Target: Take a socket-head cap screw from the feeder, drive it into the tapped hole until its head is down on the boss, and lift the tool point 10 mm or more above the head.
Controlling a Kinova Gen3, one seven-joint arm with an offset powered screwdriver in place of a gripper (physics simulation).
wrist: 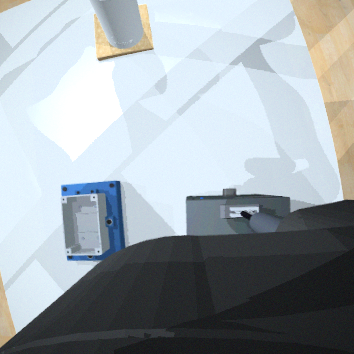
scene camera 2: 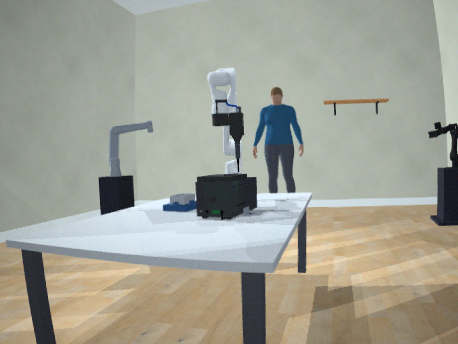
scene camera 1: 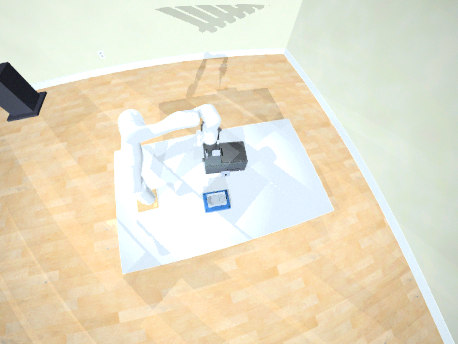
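Observation:
My screwdriver (scene camera 2: pixel 238 172) (wrist: pixel 244 214) points down with its tip at the top of the dark feeder (scene camera 1: pixel 234 154) (scene camera 2: pixel 220 194) (wrist: pixel 205 220), over a pale pick-up slot. Whether the tip touches anything or carries a screw is too small to tell. A blue fixture (scene camera 1: pixel 226 205) (scene camera 2: pixel 171 207) (wrist: pixel 117 200) lies apart from the feeder and bears an open grey housing (scene camera 1: pixel 217 200) (scene camera 2: pixel 182 198) (wrist: pixel 103 220). In the wrist view a dark hole (wrist: pixel 109 221) shows in a blue boss beside the housing. No screw can be made out in the hole.
The arm's base stands on a wooden plate (scene camera 1: pixel 154 204) (wrist: pixel 146 30) on the white table (scene camera 1: pixel 290 190) (scene camera 2: pixel 150 240). A person (scene camera 2: pixel 278 125) stands behind the table. A grey arm (scene camera 2: pixel 114 147) on a dark pedestal (scene camera 2: pixel 116 194) and a wall shelf (scene camera 2: pixel 356 101) are farther off.

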